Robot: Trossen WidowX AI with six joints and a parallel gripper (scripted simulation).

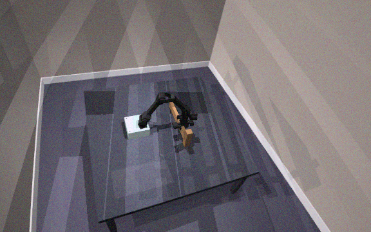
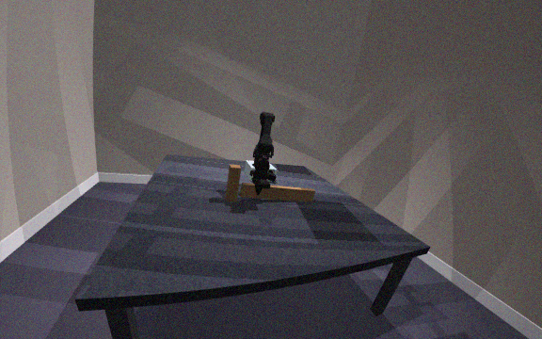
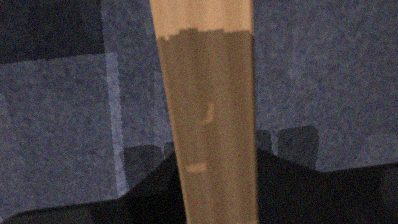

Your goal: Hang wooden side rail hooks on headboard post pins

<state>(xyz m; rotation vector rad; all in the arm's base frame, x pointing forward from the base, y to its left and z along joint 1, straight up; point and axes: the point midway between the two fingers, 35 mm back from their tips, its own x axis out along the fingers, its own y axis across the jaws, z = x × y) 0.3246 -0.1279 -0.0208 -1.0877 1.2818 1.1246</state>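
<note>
My gripper tip is 2 cm past the headboard post, 13 cm to the left of it and 4 cm below it.
</note>
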